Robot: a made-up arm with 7 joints. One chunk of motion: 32 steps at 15 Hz.
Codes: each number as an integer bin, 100 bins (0 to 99) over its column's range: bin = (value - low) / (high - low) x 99, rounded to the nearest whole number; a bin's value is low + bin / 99 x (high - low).
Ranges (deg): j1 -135..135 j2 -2.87..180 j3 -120.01..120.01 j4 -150..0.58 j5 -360.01..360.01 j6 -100.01..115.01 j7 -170.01..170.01
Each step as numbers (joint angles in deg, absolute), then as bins.
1 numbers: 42.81 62.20 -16.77 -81.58 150.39 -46.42 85.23
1 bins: 65 35 43 45 70 25 74
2 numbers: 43.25 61.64 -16.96 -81.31 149.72 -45.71 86.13
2 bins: 65 35 43 45 70 25 75
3 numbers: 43.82 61.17 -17.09 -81.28 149.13 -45.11 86.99
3 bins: 66 35 42 45 70 25 75
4 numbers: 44.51 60.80 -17.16 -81.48 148.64 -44.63 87.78
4 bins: 66 34 42 45 70 25 75
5 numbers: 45.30 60.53 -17.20 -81.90 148.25 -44.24 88.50
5 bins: 66 34 42 45 70 26 75
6 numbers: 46.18 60.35 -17.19 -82.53 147.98 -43.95 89.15
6 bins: 66 34 42 44 70 26 75
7 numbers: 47.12 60.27 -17.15 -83.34 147.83 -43.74 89.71
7 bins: 67 34 42 44 70 26 76
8 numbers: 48.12 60.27 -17.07 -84.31 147.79 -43.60 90.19
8 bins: 67 34 42 43 70 26 76
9 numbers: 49.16 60.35 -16.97 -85.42 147.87 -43.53 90.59
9 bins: 68 34 43 42 70 26 76
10 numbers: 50.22 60.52 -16.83 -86.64 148.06 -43.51 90.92
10 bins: 68 34 43 42 70 26 76
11 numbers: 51.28 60.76 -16.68 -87.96 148.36 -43.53 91.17
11 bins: 68 34 43 41 70 26 76
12 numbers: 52.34 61.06 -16.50 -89.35 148.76 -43.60 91.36
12 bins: 69 35 43 40 70 26 76
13 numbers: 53.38 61.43 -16.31 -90.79 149.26 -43.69 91.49
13 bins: 69 35 43 39 70 26 76
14 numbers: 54.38 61.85 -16.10 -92.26 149.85 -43.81 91.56
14 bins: 69 35 43 38 70 26 76
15 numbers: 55.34 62.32 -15.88 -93.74 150.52 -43.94 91.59
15 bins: 70 35 43 37 70 26 76
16 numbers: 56.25 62.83 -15.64 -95.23 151.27 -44.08 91.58
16 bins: 70 36 43 36 70 26 76
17 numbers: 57.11 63.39 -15.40 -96.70 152.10 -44.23 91.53
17 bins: 70 36 43 35 70 26 76
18 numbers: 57.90 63.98 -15.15 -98.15 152.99 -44.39 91.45
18 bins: 71 36 43 34 71 26 76
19 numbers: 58.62 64.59 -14.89 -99.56 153.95 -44.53 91.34
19 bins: 71 37 43 33 71 26 76
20 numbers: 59.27 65.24 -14.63 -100.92 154.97 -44.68 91.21
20 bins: 71 37 43 32 71 25 76
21 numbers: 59.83 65.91 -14.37 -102.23 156.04 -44.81 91.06
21 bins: 71 37 44 31 71 25 76
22 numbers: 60.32 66.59 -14.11 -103.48 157.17 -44.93 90.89
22 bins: 72 38 44 31 71 25 76
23 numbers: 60.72 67.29 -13.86 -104.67 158.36 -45.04 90.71
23 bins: 72 38 44 30 71 25 76
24 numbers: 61.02 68.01 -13.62 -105.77 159.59 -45.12 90.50
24 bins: 72 38 44 29 71 25 76
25 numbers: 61.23 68.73 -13.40 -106.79 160.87 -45.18 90.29
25 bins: 72 39 44 28 72 25 76
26 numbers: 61.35 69.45 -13.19 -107.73 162.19 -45.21 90.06
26 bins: 72 39 44 28 72 25 76
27 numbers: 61.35 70.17 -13.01 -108.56 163.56 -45.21 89.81
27 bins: 72 40 44 27 72 25 76
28 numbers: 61.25 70.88 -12.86 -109.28 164.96 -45.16 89.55
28 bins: 72 40 44 27 72 25 76
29 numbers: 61.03 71.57 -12.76 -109.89 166.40 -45.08 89.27
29 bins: 72 40 44 26 72 25 75
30 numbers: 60.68 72.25 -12.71 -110.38 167.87 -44.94 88.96
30 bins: 72 41 44 26 73 25 75
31 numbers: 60.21 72.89 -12.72 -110.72 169.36 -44.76 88.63
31 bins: 72 41 44 26 73 25 75
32 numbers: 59.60 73.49 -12.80 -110.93 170.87 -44.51 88.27
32 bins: 71 41 44 26 73 26 75
